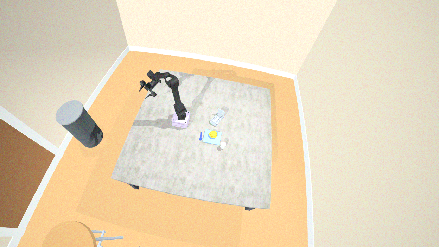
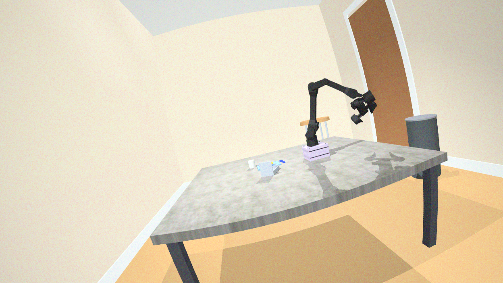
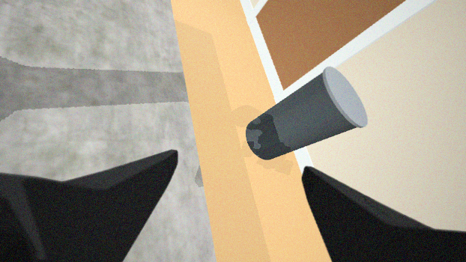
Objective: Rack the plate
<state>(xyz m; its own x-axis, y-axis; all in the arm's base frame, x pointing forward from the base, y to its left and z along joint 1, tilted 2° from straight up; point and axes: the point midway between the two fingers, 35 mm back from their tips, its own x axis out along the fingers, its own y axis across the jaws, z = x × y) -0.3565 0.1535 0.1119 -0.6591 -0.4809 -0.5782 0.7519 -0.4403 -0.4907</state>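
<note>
Now: gripper tip 700 mm short of the grey dish rack, 160 mm above it and 90 mm to the left of it. Round my gripper tip: yellow plate: 670 mm ahead, 260 mm to the right, 160 mm below; blue utensil: 560 mm ahead, 280 mm to the right, 180 mm below; white cup: 750 mm ahead, 360 mm to the right, 160 mm below.
</note>
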